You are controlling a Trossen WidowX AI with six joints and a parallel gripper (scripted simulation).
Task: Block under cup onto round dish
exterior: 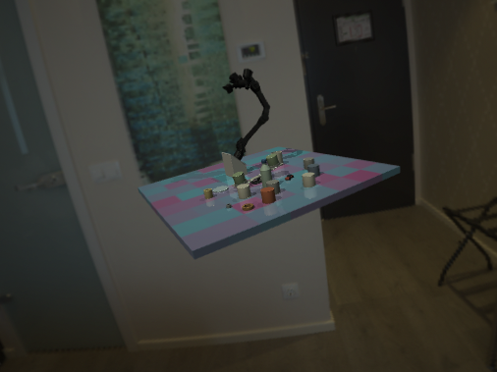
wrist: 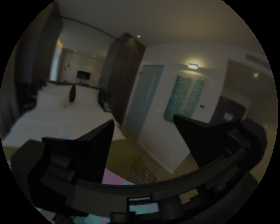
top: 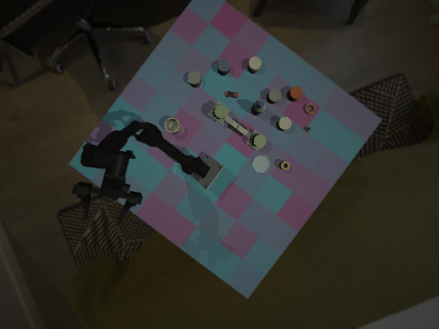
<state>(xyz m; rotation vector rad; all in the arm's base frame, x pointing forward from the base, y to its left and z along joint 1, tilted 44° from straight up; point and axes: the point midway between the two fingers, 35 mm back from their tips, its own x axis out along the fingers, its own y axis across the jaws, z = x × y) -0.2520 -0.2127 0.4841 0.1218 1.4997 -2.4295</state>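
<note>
My gripper tip is now 570 mm above the cup, 520 mm short of it and 370 mm to the left of it. From my gripper tip the other things lie so: pale round dish 620 mm below, 440 mm to the right, 420 mm ahead; then bottle 670 mm ahead, 520 mm below, 260 mm to the right; then balance 590 mm below, 530 mm ahead, 210 mm to the right.
</note>
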